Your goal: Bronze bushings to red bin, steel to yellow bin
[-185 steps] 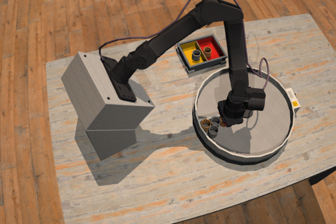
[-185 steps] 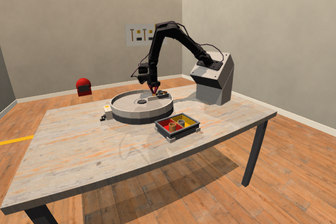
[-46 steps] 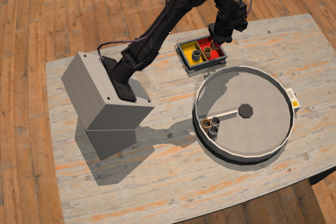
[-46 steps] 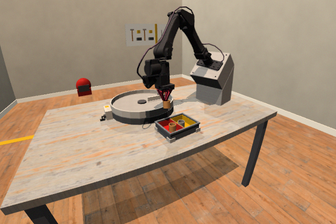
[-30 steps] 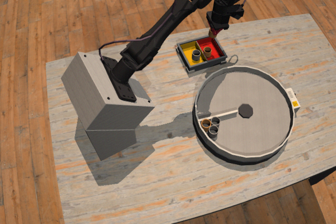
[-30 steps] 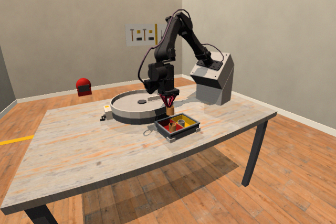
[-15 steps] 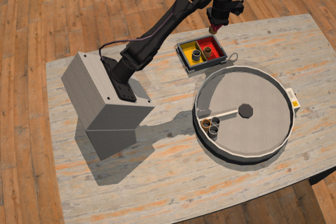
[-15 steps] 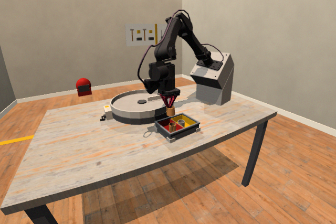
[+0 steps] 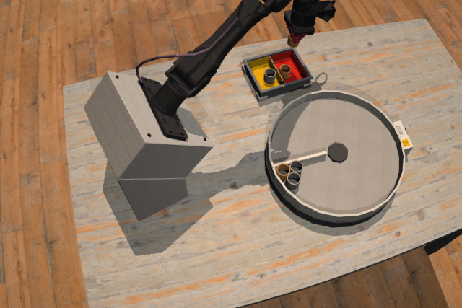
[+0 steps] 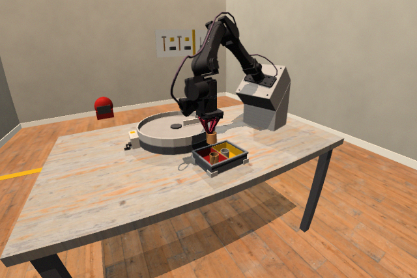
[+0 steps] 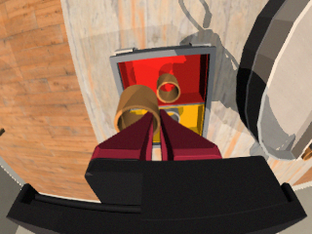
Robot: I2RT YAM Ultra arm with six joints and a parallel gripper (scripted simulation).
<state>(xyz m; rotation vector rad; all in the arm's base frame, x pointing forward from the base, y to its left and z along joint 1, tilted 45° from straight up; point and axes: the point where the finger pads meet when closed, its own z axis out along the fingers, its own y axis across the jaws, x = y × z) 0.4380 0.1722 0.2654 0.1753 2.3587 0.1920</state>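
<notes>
My gripper is now 20 mm past the red bin, 10 mm to the left of it and 140 mm above it. The rest, counted from my hand: turntable (20 mm behind, 370 mm to the right, 100 mm below); then two-part bin tray (60 mm behind, 10 mm to the right, 130 mm below); then yellow bin (100 mm behind, 10 mm to the right, 140 mm below).
</notes>
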